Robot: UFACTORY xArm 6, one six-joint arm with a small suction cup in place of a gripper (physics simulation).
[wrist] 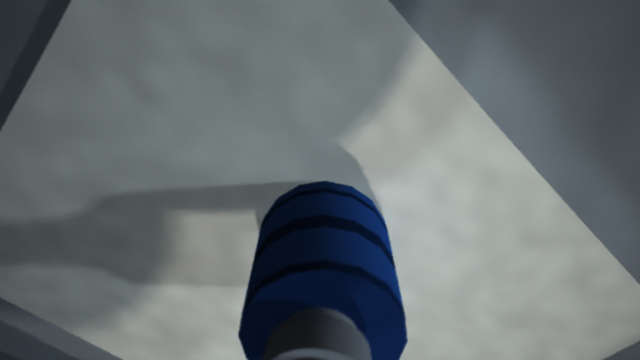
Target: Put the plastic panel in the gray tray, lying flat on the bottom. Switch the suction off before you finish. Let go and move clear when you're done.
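Observation:
The plastic panel (475,210), a pale grey-white sheet, fills most of the wrist view, with straight edges showing at the right, upper left and lower left. My blue ribbed suction cup (325,190) points down onto it, its tip against the panel's face, and holds it. Blurred grey surfaces surround the panel; they look like parts of the gray tray, but I cannot tell floor from wall. Whether the panel touches the tray bottom or lies fully flat is hidden. The contact under the cup is hidden too.
Darker blue-grey surfaces lie beyond the panel's right edge. A dark strip runs along its upper left edge, and a lighter grey band crosses the lower left corner. Soft shadows fall over the panel's upper and left parts.

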